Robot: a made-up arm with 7 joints.
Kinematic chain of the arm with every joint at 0, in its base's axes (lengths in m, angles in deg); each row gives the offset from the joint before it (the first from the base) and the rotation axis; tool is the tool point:
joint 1: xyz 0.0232 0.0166 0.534 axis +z
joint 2: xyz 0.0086 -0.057 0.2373 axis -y
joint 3: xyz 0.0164 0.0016 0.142 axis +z
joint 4: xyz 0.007 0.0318 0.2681 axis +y
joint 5: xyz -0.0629 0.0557 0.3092 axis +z
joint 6: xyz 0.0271 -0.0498 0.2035 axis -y
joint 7: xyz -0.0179 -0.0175 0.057 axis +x
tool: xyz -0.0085 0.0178 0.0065
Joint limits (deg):
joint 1: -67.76..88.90
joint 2: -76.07..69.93
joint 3: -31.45..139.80
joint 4: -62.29..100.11
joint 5: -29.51..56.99
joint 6: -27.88..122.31
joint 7: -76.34..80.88
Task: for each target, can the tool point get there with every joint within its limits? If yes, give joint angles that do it. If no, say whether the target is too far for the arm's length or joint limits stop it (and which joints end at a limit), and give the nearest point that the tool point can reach.
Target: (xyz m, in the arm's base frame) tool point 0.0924 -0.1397 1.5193
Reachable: yes | joints 46.33 46.74 -15.79 86.02 -9.11 86.97 62.80
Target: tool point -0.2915 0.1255 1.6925
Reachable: yes | joints -46.74 6.98 34.17 -16.70 -18.47 -9.63 19.57
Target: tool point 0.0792 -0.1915 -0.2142
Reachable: no: joint limits stop it (at a limit: joint 1, joint 2, joint 4, joint 5, joint 6, joint 7) | nearest point 0.1524 -0.4007 0.2503 | short by 0.515 m
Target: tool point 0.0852 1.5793 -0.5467
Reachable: no: too far | nearest point 0.0860 0.8088 0.3860 | short by 1.210 m
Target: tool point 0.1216 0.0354 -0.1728
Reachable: no: joint limits stop it (at a limit: joint 2, joint 4, joint 5, joint 6, joint 7) | nearest point 0.4511 0.0984 0.2509 | short by 0.540 m
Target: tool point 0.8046 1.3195 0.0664
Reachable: no: too far | nearest point 0.4884 0.7923 0.5016 | short by 0.753 m
